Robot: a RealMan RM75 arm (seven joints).
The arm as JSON. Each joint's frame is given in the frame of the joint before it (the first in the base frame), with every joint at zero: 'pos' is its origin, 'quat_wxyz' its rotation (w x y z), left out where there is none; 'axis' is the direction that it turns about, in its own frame. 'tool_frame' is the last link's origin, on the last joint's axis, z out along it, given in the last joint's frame.
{
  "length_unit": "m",
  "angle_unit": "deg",
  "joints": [
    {
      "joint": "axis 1",
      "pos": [
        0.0,
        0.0,
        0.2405
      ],
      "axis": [
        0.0,
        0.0,
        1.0
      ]
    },
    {
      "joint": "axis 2",
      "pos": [
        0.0,
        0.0,
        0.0
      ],
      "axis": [
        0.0,
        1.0,
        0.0
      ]
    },
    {
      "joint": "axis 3",
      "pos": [
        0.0,
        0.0,
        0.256
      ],
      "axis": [
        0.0,
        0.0,
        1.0
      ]
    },
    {
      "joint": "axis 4",
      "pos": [
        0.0,
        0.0,
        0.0
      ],
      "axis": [
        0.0,
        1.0,
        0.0
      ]
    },
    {
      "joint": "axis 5",
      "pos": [
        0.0,
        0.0,
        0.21
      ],
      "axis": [
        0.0,
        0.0,
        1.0
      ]
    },
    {
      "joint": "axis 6",
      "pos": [
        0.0,
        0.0,
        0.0
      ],
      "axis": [
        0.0,
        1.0,
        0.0
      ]
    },
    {
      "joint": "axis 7",
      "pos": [
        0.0,
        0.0,
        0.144
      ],
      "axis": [
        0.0,
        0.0,
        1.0
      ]
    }
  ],
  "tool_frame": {
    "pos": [
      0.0,
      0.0,
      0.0
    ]
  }
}
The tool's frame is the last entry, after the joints.
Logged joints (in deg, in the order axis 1, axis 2, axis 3, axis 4, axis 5, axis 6, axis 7), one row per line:
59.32 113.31 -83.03 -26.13 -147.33 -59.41 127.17
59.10 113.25 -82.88 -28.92 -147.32 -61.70 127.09
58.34 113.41 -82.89 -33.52 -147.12 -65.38 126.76
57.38 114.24 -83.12 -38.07 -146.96 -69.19 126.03
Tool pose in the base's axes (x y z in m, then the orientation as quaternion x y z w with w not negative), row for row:
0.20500 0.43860 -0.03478 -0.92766 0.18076 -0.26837 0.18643
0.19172 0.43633 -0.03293 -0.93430 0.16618 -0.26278 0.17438
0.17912 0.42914 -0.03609 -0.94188 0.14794 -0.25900 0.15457
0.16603 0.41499 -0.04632 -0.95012 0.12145 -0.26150 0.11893
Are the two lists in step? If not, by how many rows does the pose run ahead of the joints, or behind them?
The pose runs 1 row ahead of the joints: the pose in row i belongs to the joints in row i + 1.
